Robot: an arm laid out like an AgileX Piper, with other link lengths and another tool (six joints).
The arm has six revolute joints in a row. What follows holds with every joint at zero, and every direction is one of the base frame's. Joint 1 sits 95.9 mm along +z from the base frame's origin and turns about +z. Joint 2 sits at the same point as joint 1 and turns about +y. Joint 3 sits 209.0 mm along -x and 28.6 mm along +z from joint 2 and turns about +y. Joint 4 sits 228.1 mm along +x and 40.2 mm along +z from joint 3 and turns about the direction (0.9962, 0, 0.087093). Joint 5 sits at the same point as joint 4 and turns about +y. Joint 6 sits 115.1 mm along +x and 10.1 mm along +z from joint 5 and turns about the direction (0.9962, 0, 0.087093). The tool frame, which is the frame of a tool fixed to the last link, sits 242.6 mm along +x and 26.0 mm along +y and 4.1 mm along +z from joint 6; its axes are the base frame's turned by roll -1.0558, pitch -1.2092 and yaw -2.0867 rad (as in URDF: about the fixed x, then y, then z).
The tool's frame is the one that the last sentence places.
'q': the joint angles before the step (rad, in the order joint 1, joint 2, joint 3, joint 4, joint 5, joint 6). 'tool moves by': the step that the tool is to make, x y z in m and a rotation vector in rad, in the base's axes. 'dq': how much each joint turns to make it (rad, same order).
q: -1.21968, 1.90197, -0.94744, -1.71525, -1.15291, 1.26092
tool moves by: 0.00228, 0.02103, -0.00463, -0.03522, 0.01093, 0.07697
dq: 0.04344, 0.00000, -0.01322, -0.03330, -0.00186, -0.01760
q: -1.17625, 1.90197, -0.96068, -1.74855, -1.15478, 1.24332
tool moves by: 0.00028, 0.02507, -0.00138, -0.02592, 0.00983, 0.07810
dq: 0.04625, -0.01758, -0.00003, -0.03531, -0.00602, -0.00363
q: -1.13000, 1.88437, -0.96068, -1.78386, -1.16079, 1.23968
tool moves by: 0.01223, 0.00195, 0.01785, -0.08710, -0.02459, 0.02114
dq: 0.05393, -0.08141, -0.00001, 0.01127, 0.03606, 0.00000
